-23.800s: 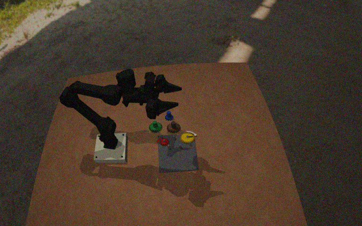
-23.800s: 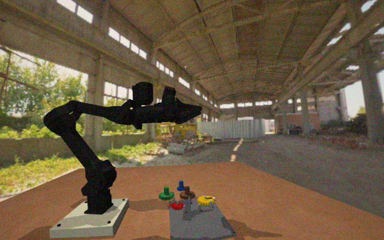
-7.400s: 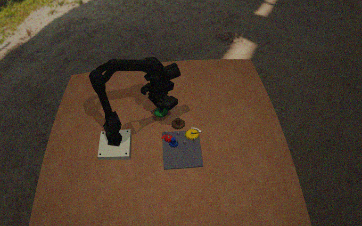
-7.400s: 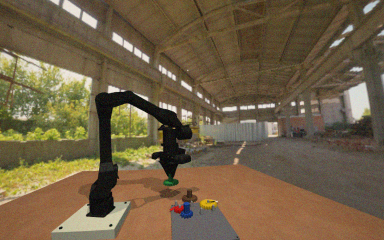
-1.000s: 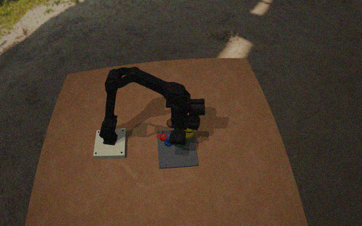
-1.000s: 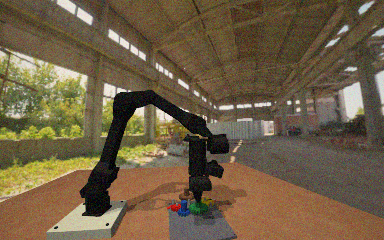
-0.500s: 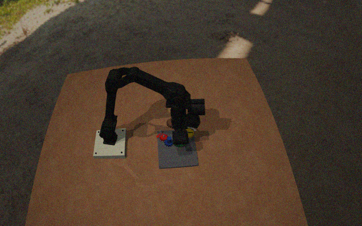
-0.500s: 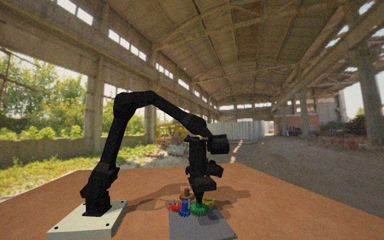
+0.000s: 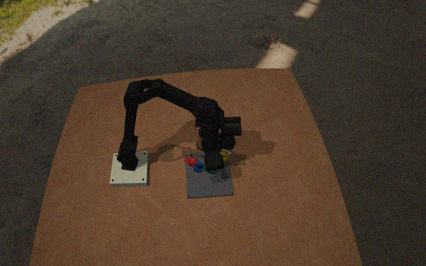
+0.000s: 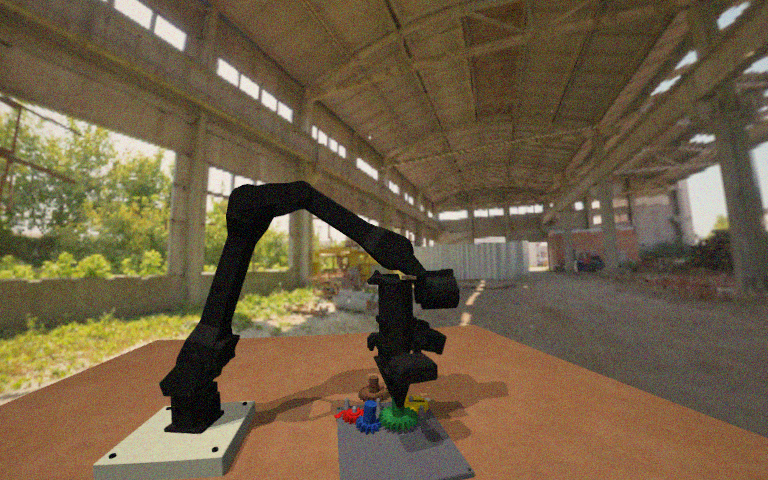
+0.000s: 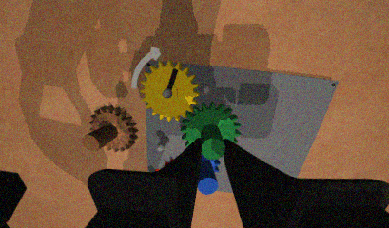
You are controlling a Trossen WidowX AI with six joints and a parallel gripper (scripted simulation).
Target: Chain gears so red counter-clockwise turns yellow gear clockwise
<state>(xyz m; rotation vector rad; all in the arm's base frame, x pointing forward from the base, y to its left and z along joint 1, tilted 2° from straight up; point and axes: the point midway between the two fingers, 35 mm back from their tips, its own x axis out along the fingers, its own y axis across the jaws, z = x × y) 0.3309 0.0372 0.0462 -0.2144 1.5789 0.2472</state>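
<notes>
My gripper tip is 10 mm above the green gear. The rest, counted from my gripper tip: red gear 80 mm behind, 20 mm to the left, 30 mm below; then blue gear 50 mm behind, 10 mm to the right, 20 mm below; then yellow gear 30 mm ahead, 60 mm to the left, 30 mm below.
</notes>
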